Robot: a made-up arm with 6 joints. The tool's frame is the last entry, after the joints.
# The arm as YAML. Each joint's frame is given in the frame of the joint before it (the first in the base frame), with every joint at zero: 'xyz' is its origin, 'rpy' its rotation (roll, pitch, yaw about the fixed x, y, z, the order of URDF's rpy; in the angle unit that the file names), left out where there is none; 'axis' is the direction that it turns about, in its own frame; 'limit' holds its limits. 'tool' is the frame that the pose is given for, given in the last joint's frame.
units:
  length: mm
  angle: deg
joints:
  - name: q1
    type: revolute
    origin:
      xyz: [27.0, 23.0, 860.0]
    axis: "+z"
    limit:
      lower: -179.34
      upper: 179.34
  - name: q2
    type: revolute
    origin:
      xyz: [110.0, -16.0, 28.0]
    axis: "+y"
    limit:
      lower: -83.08
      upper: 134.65
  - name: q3
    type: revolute
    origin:
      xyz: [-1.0, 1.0, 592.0]
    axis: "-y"
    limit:
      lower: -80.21
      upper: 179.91
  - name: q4
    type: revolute
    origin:
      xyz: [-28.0, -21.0, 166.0]
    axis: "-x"
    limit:
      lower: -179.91
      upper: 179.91
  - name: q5
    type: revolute
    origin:
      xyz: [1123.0, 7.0, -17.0]
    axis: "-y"
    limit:
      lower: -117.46
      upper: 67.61
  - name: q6
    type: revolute
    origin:
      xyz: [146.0, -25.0, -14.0]
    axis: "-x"
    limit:
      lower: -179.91
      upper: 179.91
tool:
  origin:
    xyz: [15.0, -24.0, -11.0]
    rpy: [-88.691, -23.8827, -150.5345]
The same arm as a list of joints. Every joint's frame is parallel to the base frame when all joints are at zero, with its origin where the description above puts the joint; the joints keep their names.
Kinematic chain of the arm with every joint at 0, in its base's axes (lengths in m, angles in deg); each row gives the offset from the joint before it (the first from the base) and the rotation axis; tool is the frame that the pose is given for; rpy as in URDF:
q1: xyz 0.0270 0.0230 0.8600 axis +z
q2: xyz 0.1100 -0.0160 0.0280 axis +y
q3: xyz -0.0010 0.0010 0.5920 axis -y
q4: xyz -0.0280 -0.0210 0.1660 axis -x
q5: xyz 1.1230 0.0070 -0.0170 axis -y
q6: xyz 0.1460 -0.0250 -0.0140 axis -x
tool: xyz 0.0150 -0.0240 -0.0110 rpy -88.69 -23.88 -150.53
Joint limits (deg, base to tool): -179.34..179.34 -83.08..134.65 -80.21..179.91 -179.91..179.91 -117.46..67.61 -179.91..179.91

